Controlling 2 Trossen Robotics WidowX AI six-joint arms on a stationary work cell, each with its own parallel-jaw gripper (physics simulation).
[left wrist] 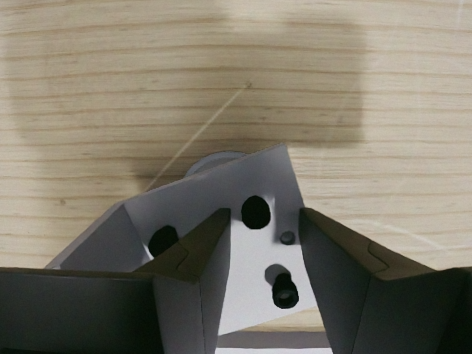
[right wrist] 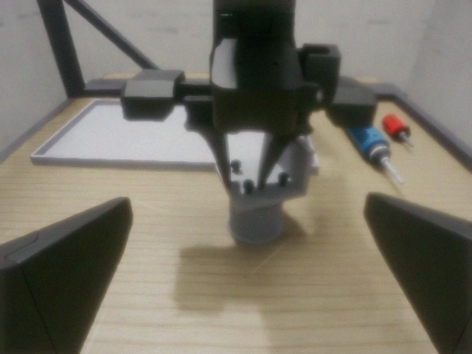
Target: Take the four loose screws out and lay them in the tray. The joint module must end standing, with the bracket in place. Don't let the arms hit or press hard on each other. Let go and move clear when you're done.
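Frame: origin at the left arm's base, x left, y back, z up, level; centimetres.
Seen in the pictures: left gripper, between the fingertips: (left wrist: 264, 219) (right wrist: 243, 187); right gripper, between the fingertips: (right wrist: 249, 206).
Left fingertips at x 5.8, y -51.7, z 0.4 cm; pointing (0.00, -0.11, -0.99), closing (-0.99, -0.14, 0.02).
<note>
Pixels of each thing's middle, then the offset from my left fingertips to it. "pt": a spot on its surface instead.
- joint module, middle of its body: (left wrist: 228, 223) (right wrist: 256, 203) dx +1.2, dy +1.8, dz -3.5 cm
- angled grey bracket, middle of its body: (left wrist: 226, 284) (right wrist: 259, 162) dx +1.2, dy +1.8, dz +1.7 cm
- small round hole, a spot on its surface: (left wrist: 287, 237) pt dx -1.1, dy +0.8, dz -0.3 cm
- white tray, middle of its body: (right wrist: 183, 129) dx -12.7, dy +21.4, dz -5.8 cm
- blue screwdriver, middle of its body: (right wrist: 366, 137) dx +17.5, dy +21.4, dz -4.7 cm
- red screwdriver, middle of its body: (right wrist: 399, 132) dx +24.3, dy +25.6, dz -5.2 cm
The joint module (left wrist: 214, 162) (right wrist: 256, 224) stands upright on the table, a pale grey cylinder under the angled grey bracket (left wrist: 247, 300) (right wrist: 300, 167). Three black screws show on the bracket: one screw (left wrist: 255, 212) between my left fingertips, one screw (left wrist: 163, 241) left of them, partly hidden by a finger, and one screw (left wrist: 285, 292) lower down. A small round hole (left wrist: 287, 237) shows near the right finger. My left gripper (left wrist: 264, 219) (right wrist: 243, 187) is partly open, pointing down over the bracket, holding nothing. My right gripper (right wrist: 249, 206) is wide open and empty, facing the module from some distance.
The white tray (left wrist: 272, 339) (right wrist: 125, 165) lies behind the module in the right wrist view. A blue screwdriver (right wrist: 370, 142) and a red screwdriver (right wrist: 395, 125) lie at the right. The left arm's dark body hangs above the module. A dark frame edge (right wrist: 440, 130) borders the table.
</note>
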